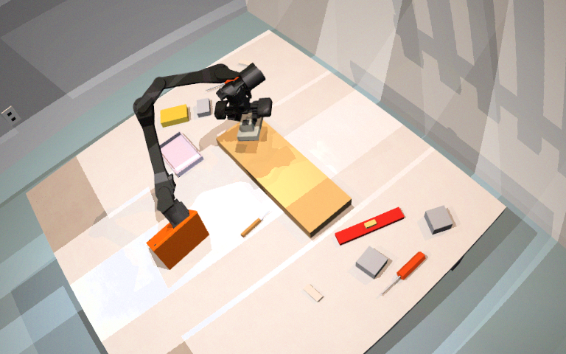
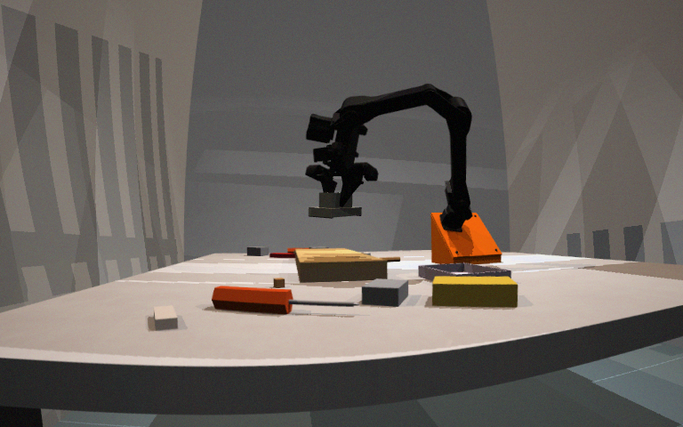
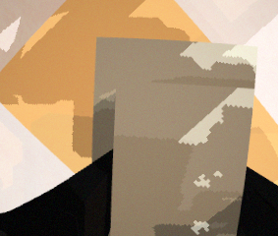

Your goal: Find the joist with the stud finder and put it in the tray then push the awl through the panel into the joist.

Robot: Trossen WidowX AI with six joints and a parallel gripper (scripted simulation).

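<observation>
Now: gripper tip 240 mm past the tray, 180 mm to the right of it and 150 mm above it. The rest, counted from my gripper tip: stud finder (20 mm behind, 10 mm to the right, 20 mm above); then yellow block (160 mm behind, 360 mm to the left, 150 mm below); then awl (170 mm behind, 240 mm to the right, 150 mm below).
</observation>
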